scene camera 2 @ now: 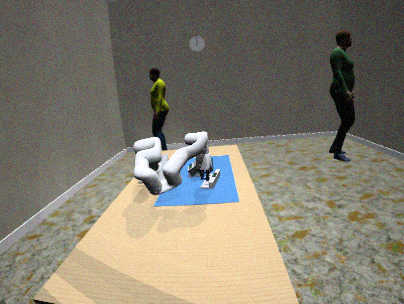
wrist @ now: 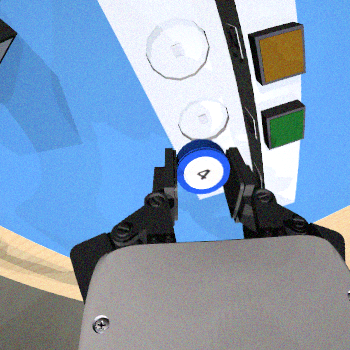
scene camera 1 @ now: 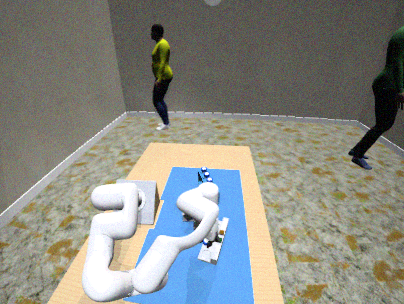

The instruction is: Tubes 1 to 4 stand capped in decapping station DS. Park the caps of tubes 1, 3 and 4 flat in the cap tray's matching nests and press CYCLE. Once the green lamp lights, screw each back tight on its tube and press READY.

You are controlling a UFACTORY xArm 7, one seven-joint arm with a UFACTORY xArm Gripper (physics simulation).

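Places are measured from the arm's base along level axes (x ahead, y left, z up), in metres.
Where they show: gripper, fingertip midpoint: (scene camera 2: 205, 179) (wrist: 199, 163) (scene camera 1: 205, 243); arm's base at its link origin: (scene camera 2: 153, 166).
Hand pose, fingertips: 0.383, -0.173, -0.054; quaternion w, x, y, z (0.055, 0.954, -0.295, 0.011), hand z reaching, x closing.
Note:
Things, the pixels of their centre, and the offset from my fingertips, as dx, dy, dz. "spot": a spot on its surface instead. Level surfaces: height alone.
- blue cap 4 at the middle of its body: (wrist: 201, 166) +0.003, +0.005, +0.010
- white tray at the middle of its body: (wrist: 217, 91) (scene camera 1: 214, 237) (scene camera 2: 210, 177) +0.035, +0.038, -0.004
- larger at a spot on its surface: (wrist: 165, 55) spot: +0.021, +0.067, -0.025
- smaller at a spot on its surface: (wrist: 190, 122) spot: +0.007, +0.018, -0.025
- blue cap at the middle of its body: (scene camera 1: 204, 169) -0.042, +0.431, +0.083
- amber square at a spot on its surface: (wrist: 282, 54) spot: +0.068, +0.051, +0.023
- green square at a spot on its surface: (wrist: 286, 126) spot: +0.058, +0.014, +0.023
- box with a green spot, body centre: (scene camera 2: 193, 168) -0.087, +0.194, +0.011
- dark box corner at a spot on its surface: (wrist: 6, 40) spot: -0.047, +0.141, -0.028
- blue mat at its surface level: dz -0.031
- wooden table at its surface level: dz -0.034
My gripper (wrist: 199, 163) (scene camera 1: 207, 243) (scene camera 2: 205, 176) is shut on the blue cap 4 (wrist: 204, 177), whose white top with the number faces the wrist camera. The cap is at the near end of a white tray (wrist: 132, 30) (scene camera 1: 206, 254) (scene camera 2: 206, 185); its exact height above the tray cannot be told. Two round nests, one larger (wrist: 165, 55) and one smaller (wrist: 190, 122), show no cap. What lies directly under cap 4 is hidden. Several blue-topped items, including one blue cap (scene camera 1: 204, 169), stand at the mat's far end, partly behind the arm.
An amber square (wrist: 282, 54) and a green square (wrist: 286, 126) stand along the tray's right side. A box with a green spot (scene camera 2: 191, 168) stands left of the gripper, and a dark box corner (wrist: 6, 40) shows at upper left. A blue mat (scene camera 1: 230, 190) lies on the wooden table (scene camera 1: 265, 260).

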